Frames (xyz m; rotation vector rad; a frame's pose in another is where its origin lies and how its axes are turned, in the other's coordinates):
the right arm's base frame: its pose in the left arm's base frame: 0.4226 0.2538 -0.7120 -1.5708 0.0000 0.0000
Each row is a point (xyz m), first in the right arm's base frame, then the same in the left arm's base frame.
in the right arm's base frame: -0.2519 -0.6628 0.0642
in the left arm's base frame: 0.1707 0.3180 -0.0492
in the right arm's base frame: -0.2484 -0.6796 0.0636
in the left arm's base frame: 0.1742 0.3174 -0.0324
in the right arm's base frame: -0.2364 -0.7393 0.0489
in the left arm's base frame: 0.1862 0.3027 0.0273
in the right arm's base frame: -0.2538 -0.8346 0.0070
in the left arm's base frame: 0.1688 0.2608 0.1226
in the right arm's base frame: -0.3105 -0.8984 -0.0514
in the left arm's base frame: 0.1121 0.2024 0.1864
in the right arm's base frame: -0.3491 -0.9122 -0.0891
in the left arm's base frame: 0.0735 0.1647 0.2002
